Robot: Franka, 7 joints.
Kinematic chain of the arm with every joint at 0, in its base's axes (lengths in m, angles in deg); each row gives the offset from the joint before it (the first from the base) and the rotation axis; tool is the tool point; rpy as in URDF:
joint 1: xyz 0 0 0.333 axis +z
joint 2: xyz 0 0 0 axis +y
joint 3: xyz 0 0 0.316 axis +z
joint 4: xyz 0.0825 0 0 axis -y
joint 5: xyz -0.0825 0 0.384 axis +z
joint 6: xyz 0 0 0 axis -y
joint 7: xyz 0.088 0 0 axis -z
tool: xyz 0 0 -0.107 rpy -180 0 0
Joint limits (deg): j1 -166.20..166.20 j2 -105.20..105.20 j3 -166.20..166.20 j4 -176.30..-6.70 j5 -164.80..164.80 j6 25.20..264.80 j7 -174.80..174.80
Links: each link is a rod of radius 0.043 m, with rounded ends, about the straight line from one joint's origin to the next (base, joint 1, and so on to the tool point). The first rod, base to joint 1, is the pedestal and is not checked.
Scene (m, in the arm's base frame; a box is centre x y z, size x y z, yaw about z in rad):
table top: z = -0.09
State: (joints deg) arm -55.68 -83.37 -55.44 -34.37 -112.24 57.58 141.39
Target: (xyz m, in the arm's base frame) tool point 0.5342 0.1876 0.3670
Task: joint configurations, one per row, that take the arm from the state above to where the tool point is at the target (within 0.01 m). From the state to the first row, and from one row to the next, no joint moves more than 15 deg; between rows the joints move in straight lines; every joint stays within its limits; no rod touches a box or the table.
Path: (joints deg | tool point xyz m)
1: -45.10 -69.21 -45.49 -46.26 -109.46 60.60 141.39 | -0.6378 0.2204 0.6817
2: -34.52 -55.05 -35.55 -58.15 -106.68 63.61 141.39 | -0.5058 -0.0418 0.8845
3: -23.94 -40.90 -25.60 -70.04 -103.90 66.63 141.39 | -0.2285 -0.2343 0.9856
4: -13.36 -26.74 -15.65 -81.93 -101.12 69.65 141.39 | 0.1112 -0.2901 0.9621
5: -2.78 -12.58 -5.71 -93.82 -98.34 72.66 141.39 | 0.4033 -0.1983 0.8224
6: 7.80 1.58 4.24 -105.70 -95.56 75.68 141.39 | 0.5563 -0.0096 0.6052
7: 18.38 15.74 14.19 -117.59 -92.78 78.70 141.39 | 0.5342 0.1876 0.3670

